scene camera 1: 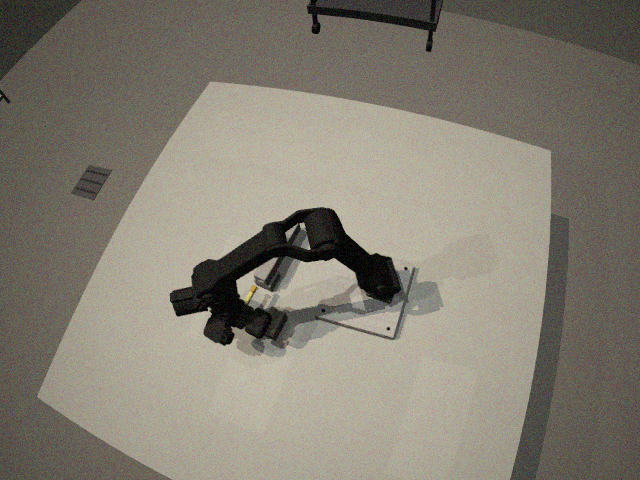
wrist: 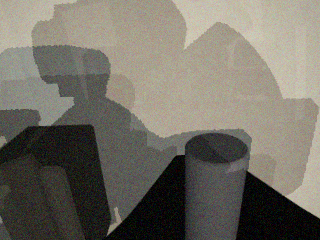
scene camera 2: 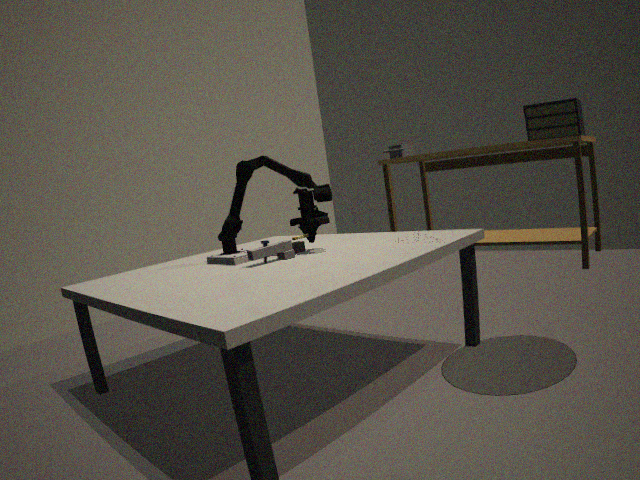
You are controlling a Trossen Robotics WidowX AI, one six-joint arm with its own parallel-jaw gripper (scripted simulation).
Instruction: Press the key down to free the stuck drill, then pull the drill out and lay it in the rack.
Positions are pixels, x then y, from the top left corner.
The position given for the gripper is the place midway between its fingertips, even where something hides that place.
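In scene camera 2 the gripper appears, at [311, 242]; the wrist view [198, 164] and scene camera 1 [241, 320] show it too.
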